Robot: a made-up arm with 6 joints.
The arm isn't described. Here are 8 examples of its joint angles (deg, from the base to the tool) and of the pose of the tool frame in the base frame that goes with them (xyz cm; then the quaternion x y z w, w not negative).
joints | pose
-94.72 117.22 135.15 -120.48 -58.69 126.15 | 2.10 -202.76 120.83 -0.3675 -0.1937 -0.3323 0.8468
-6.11 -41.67 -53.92 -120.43 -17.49 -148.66 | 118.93 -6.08 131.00 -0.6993 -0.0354 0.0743 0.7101
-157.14 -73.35 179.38 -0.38 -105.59 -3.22 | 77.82 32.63 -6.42 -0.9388 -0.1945 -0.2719 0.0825
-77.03 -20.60 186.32 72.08 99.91 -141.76 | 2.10 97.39 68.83 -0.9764 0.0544 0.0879 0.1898
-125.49 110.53 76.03 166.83 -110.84 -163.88 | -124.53 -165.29 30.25 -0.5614 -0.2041 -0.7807 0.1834
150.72 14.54 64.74 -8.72 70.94 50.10 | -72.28 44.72 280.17 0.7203 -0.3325 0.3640 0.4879
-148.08 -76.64 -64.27 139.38 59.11 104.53 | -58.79 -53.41 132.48 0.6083 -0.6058 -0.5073 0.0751
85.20 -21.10 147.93 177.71 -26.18 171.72 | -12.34 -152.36 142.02 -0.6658 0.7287 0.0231 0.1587
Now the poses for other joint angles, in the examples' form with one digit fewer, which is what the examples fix.
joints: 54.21 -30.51 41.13 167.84 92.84 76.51
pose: 8.7 21.3 255.9 0.602 0.528 0.201 0.565
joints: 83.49 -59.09 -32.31 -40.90 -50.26 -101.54
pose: -4.2 76.8 187.1 0.467 0.804 0.238 0.282
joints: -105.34 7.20 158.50 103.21 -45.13 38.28
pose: 10.7 105.6 195.3 0.181 0.117 0.853 0.476
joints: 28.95 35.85 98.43 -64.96 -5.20 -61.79
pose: 95.7 55.3 279.3 0.787 0.003 0.552 0.277
